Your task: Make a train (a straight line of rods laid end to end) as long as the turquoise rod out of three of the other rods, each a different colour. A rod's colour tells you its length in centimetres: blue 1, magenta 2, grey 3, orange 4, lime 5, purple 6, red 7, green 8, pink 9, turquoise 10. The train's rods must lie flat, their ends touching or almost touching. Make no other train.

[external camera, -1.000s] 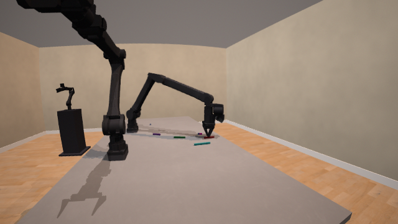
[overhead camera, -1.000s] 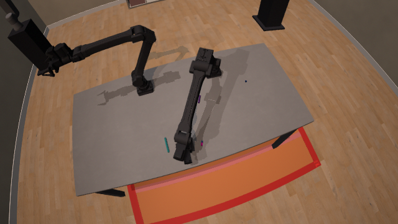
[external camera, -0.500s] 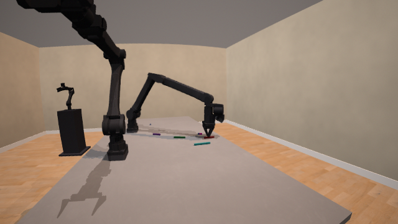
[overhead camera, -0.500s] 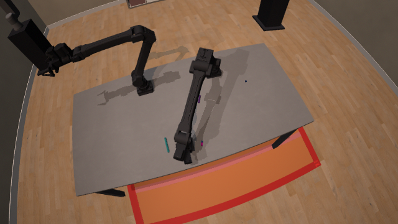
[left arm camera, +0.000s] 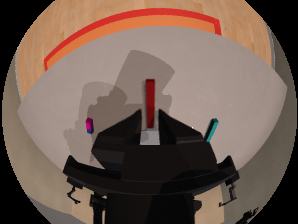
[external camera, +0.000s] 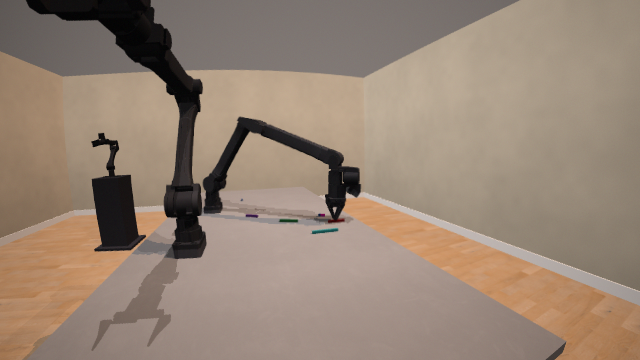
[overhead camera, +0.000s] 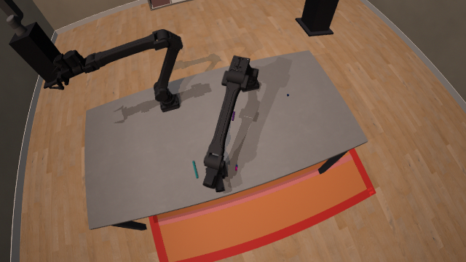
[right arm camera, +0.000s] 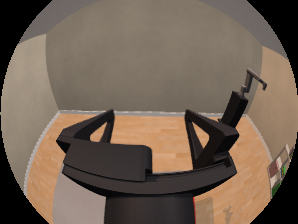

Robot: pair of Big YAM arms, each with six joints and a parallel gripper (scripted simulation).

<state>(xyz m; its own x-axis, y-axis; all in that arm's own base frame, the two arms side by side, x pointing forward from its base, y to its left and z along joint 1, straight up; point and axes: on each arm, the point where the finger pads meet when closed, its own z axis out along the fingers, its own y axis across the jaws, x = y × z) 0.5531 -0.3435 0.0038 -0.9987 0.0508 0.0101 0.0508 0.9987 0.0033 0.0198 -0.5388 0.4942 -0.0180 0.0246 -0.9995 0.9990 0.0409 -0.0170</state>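
My left hand is 10 mm short of the red rod and 20 mm above it. Round my left hand: turquoise rod: 80 mm behind, 110 mm to the right, 20 mm below; then magenta rod: 20 mm behind, 110 mm to the left, 20 mm below; then green rod: 190 mm behind, 60 mm to the left, 20 mm below.
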